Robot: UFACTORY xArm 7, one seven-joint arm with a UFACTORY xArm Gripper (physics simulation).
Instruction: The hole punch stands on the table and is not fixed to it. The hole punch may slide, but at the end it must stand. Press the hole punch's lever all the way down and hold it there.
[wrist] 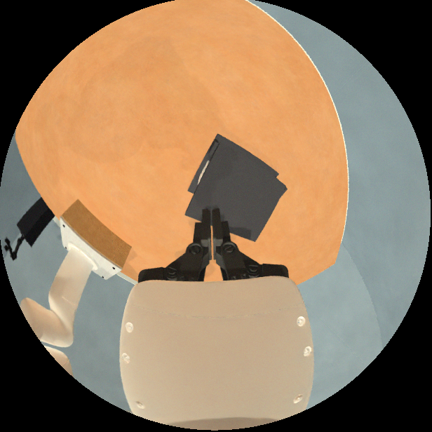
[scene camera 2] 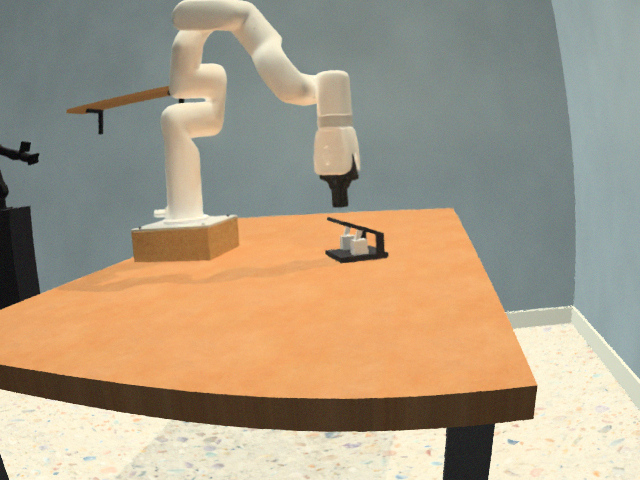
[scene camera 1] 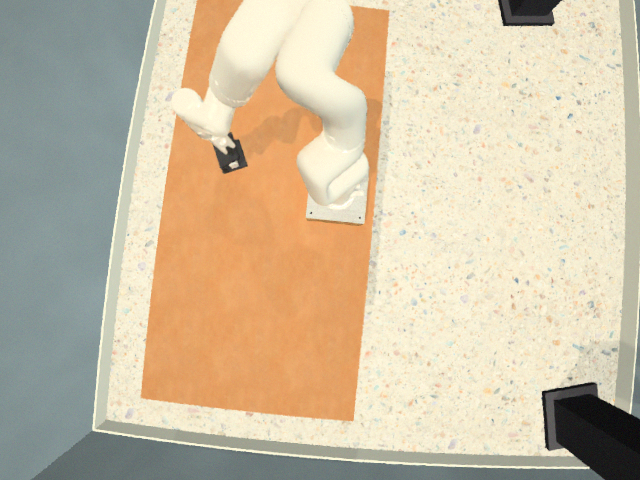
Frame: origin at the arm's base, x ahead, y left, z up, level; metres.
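Seen in the pictures: gripper, fingertip midpoint: (scene camera 2: 340, 206) (scene camera 1: 229, 152); arm's base at its link origin: (scene camera 2: 186, 221).
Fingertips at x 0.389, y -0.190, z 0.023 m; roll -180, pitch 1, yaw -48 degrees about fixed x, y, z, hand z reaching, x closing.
Note:
Offsets run from my fingertips to a thing's middle. "pt": to the spot under its first point. Level surfaces: height alone.
The black hole punch @[dz -0.064, dx +0.026, dy -0.026 m] (scene camera 1: 237, 154) (scene camera 2: 383, 242) stands upright on the orange table @[dz -0.106 m] (scene camera 1: 248, 310) (scene camera 2: 289, 320) (wrist: 125, 100). Its lever @[pt dz -0.035, dx +0.026, dy -0.082 m] (scene camera 2: 356, 226) (wrist: 240, 182) is raised and slopes, with the free end high on the left and the hinge post on the right in scene camera 2's view. Two pale blocks show under the lever. My gripper (scene camera 1: 229, 149) (scene camera 2: 339, 206) (wrist: 211, 219) is shut and empty, pointing down above the lever's free-end part. A gap shows between fingertips and lever in scene camera 2's view. In the wrist view the tips overlap the lever plate's lower edge.
The arm's base block (scene camera 1: 336, 214) (scene camera 2: 170, 245) (wrist: 95, 235) stands on the table to the left of the punch in scene camera 2's view. A wall shelf (scene camera 2: 121, 100) and a black pedestal (scene camera 2: 18, 253) (wrist: 36, 222) are farther off.

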